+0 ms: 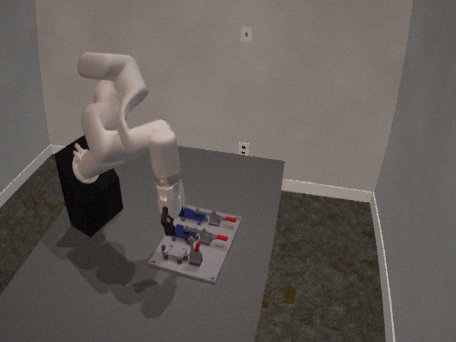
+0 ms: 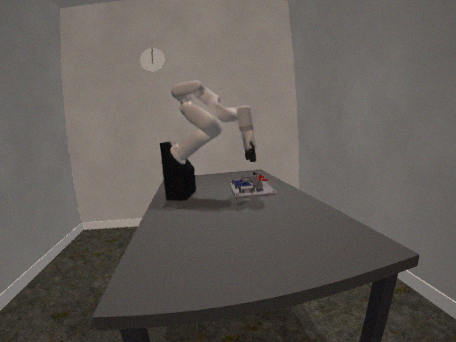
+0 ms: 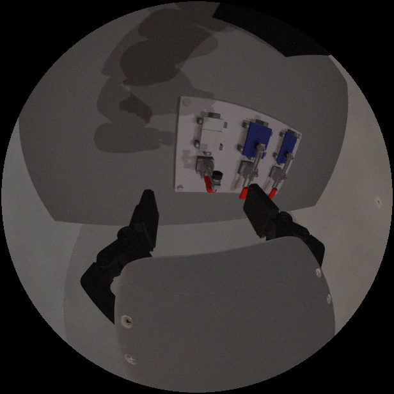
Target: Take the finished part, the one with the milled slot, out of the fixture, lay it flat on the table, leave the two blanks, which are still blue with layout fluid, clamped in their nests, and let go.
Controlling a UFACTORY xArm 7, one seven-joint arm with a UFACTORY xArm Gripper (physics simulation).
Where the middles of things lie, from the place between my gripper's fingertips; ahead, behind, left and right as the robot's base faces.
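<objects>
Finished part [image 3: 211, 128]: 17 cm below my hand, 4 cm to the left, 1 cm behind. Fixture plate [image 1: 214, 256]: 19 cm below my hand, 14 cm to the left, 5 cm ahead.
</objects>
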